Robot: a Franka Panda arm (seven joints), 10 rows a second.
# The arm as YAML. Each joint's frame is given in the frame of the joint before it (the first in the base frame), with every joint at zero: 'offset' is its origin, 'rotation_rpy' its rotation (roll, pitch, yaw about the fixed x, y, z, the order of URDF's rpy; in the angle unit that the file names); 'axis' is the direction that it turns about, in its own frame. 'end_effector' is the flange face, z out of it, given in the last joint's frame.
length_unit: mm
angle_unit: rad
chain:
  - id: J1
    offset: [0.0, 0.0, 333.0]
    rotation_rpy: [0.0, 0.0, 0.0]
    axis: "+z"
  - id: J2
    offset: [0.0, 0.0, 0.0]
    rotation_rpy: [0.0, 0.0, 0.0]
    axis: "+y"
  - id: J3
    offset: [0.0, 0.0, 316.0]
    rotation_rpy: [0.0, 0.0, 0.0]
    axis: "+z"
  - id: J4
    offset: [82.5, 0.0, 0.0]
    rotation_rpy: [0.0, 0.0, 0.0]
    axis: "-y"
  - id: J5
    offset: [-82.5, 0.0, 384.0]
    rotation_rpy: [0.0, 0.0, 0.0]
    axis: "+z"
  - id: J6
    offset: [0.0, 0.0, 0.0]
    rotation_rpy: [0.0, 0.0, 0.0]
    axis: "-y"
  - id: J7
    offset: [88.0, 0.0, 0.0]
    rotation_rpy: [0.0, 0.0, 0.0]
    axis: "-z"
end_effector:
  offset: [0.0, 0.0, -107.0]
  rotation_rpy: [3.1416, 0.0, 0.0]
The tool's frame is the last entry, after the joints.
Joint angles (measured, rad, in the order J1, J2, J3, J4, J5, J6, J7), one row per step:
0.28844, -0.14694, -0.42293, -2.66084, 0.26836, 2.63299, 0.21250
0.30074, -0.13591, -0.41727, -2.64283, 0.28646, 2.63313, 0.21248
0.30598, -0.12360, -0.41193, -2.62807, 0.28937, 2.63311, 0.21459
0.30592, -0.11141, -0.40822, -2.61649, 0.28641, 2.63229, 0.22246
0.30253, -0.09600, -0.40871, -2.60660, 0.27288, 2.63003, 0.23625
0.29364, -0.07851, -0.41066, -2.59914, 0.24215, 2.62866, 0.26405
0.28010, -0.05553, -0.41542, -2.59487, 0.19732, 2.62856, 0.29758
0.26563, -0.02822, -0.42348, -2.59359, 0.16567, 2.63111, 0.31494
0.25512, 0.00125, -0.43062, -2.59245, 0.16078, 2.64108, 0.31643
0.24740, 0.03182, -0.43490, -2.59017, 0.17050, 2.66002, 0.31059
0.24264, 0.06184, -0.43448, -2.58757, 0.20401, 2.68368, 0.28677
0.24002, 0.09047, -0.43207, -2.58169, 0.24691, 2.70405, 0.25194
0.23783, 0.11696, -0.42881, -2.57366, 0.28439, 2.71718, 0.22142
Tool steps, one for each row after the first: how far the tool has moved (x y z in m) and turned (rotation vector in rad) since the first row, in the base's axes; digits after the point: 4 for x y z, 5 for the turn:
0.0069, 0.0059, 0.0027, 0.00433, -0.00809, 0.00214
0.0123, 0.0093, 0.0037, 0.00045, -0.01086, 0.00752
0.0161, 0.0102, 0.0034, -0.00509, -0.00870, 0.00554
0.0188, 0.0083, 0.0008, -0.01583, 0.00090, -0.00072
0.0203, 0.0036, -0.0034, -0.03522, 0.01676, -0.01367
0.0200, -0.0040, -0.0110, -0.06345, 0.04103, -0.02809
0.0179, -0.0138, -0.0214, -0.08723, 0.06754, -0.04141
0.0161, -0.0224, -0.0320, -0.10021, 0.08639, -0.05695
0.0154, -0.0294, -0.0418, -0.10934, 0.09506, -0.07294
0.0154, -0.0340, -0.0508, -0.11012, 0.09514, -0.08448
0.0165, -0.0373, -0.0586, -0.10788, 0.09187, -0.08927
0.0179, -0.0398, -0.0656, -0.10616, 0.09179, -0.09179

